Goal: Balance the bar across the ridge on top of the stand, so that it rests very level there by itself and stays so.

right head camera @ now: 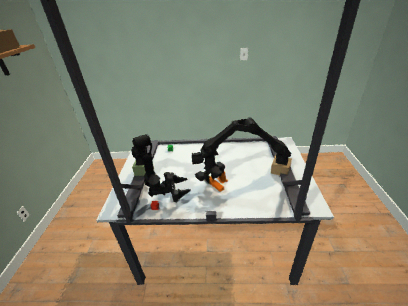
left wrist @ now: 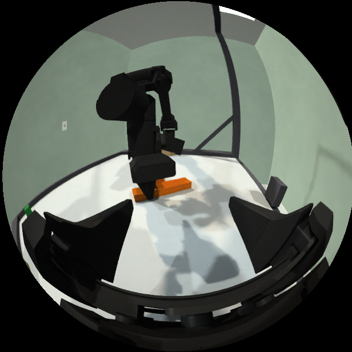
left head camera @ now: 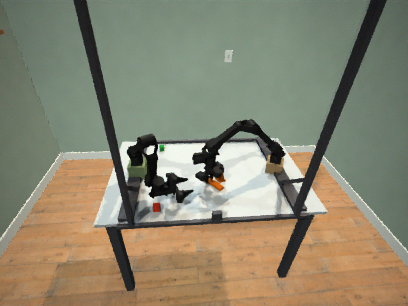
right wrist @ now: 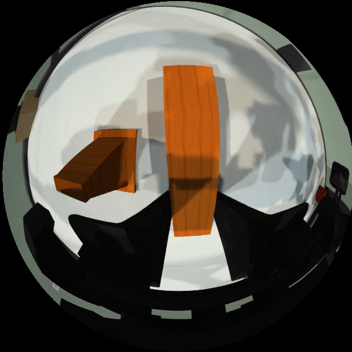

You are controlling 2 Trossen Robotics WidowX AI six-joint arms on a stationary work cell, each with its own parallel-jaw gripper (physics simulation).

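Places are measured from the left arm's base along level axes (x ahead, y left, z up), in millimetres.
Pixels of known places: left gripper, fingertip midpoint: [right head camera: 188, 184] [left head camera: 190, 184]; right gripper, fingertip midpoint: [right head camera: 210, 181] [left head camera: 209, 181]; left arm's base, origin of the base link: [right head camera: 141, 162] [left head camera: 136, 162]; right arm's base, origin of the base link: [right head camera: 281, 161] [left head camera: 275, 160].
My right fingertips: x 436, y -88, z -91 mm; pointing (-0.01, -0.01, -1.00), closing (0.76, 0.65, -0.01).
Note:
For each thing: its middle in the pictures, then the offset to it from my right fingertips.
- orange wooden bar, body centre: [right head camera: 214, 183] [left head camera: 213, 183] dz +8, dx +23, dy -25 mm
- red cube, body centre: [left head camera: 156, 207] [right head camera: 154, 205] dz +16, dx -298, dy -206 mm
- green cube, body centre: [left head camera: 161, 147] [right head camera: 170, 148] dz +16, dx -311, dy +354 mm
- dark block, body centre: [right head camera: 211, 215] [left head camera: 217, 215] dz +31, dx +12, dy -287 mm
The orange wooden bar [left head camera: 216, 185] [right head camera: 216, 185] [left wrist: 177, 187] [right wrist: 191, 120] lies flat on the white table. The orange stand [left head camera: 223, 177] [right head camera: 224, 177] [right wrist: 102, 157] is beside it, apart from it, to its left in the right wrist view; in the left wrist view it is mostly hidden behind the bar and the right gripper. My right gripper [right wrist: 191, 195] points down over the bar, with a finger against each long side near the bar's lower end in that view; it is shut on the bar. My left gripper [left head camera: 190, 185] [right head camera: 188, 185] [left wrist: 182, 203] is open and empty, left of the bar in the head views.
A red cube [left head camera: 157, 207] [right head camera: 155, 205] lies near the front left, below the left gripper. A green cube [left head camera: 161, 148] [right head camera: 170, 148] lies at the back left. A dark block [left head camera: 216, 215] [right head camera: 211, 215] [left wrist: 276, 191] is at the front edge. Frame posts rise at both sides.

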